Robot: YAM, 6 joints.
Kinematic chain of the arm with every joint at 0, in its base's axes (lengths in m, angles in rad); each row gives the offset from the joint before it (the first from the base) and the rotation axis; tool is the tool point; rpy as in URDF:
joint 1: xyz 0 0 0.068 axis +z
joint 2: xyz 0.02 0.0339 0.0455 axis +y
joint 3: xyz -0.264 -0.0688 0 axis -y
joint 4: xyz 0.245 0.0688 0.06 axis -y
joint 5: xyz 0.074 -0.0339 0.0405 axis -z
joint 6: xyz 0.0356 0 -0.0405 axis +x
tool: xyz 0 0 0 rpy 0 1.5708 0
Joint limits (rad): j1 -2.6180..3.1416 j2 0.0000..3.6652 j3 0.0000..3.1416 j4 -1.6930..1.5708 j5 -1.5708..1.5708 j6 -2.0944..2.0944
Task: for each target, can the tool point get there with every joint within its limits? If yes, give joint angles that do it. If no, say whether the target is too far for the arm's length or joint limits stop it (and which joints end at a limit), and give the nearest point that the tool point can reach.
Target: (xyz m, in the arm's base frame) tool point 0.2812 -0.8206 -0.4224
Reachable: no: too far | nearest point 0.1788 -0.5218 -0.2163 | short by 0.377 m
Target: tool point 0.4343 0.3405 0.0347
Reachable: yes | joints 0.7219 2.7778 2.1368 -0.3197 1.0825 1.1394
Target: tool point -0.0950 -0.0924 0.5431
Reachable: yes | joints 0.8394 0.4713 1.8369 -0.8052 -0.2545 -1.7082
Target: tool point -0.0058 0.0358 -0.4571
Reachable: no: joint limits stop it (at a limit: joint 2) | nearest point -0.0145 0.0898 -0.3442 | short by 0.125 m
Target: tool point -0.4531 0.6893 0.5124
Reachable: no: too far | nearest point -0.3190 0.4853 0.3914 | short by 0.272 m
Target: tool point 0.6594 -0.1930 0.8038
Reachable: no: too far | nearest point 0.4366 -0.1278 0.5635 | short by 0.334 m
